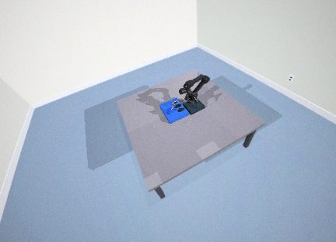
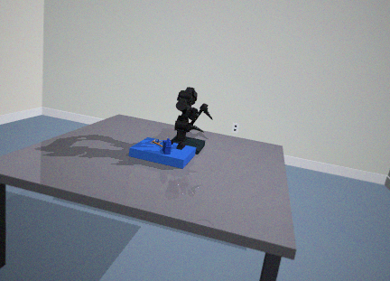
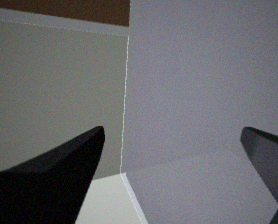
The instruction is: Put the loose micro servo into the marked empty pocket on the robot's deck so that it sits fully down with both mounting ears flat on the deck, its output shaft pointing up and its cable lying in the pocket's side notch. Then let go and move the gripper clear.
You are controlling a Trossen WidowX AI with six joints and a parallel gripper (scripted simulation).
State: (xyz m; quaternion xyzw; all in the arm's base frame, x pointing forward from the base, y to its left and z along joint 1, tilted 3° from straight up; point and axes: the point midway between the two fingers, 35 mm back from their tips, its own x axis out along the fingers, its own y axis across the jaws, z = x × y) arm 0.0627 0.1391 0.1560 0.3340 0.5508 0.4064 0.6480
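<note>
My gripper tip is now 23 cm short of the blue deck, 20 cm to the left of it and 14 cm above it.
</note>
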